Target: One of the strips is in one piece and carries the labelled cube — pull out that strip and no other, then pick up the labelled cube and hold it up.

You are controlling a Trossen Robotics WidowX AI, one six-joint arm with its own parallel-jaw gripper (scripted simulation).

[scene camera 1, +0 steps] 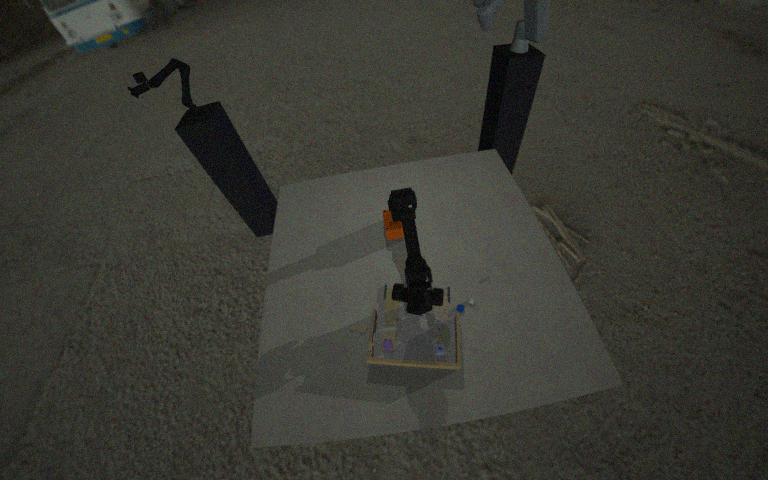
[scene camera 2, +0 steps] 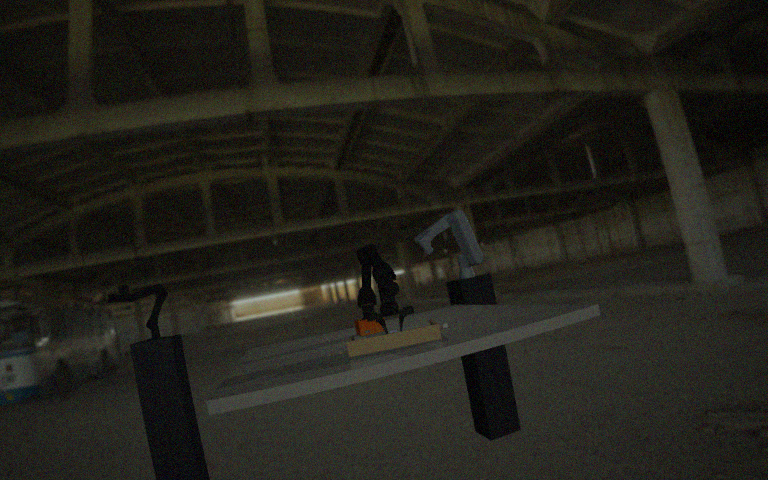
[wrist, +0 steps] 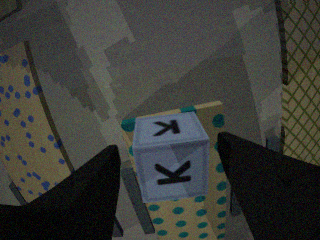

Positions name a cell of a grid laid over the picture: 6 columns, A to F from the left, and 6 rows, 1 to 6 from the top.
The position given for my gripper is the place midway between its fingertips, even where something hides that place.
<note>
In view: my gripper (wrist: D4) and a wooden-framed tray (scene camera 2: D5).
</note>
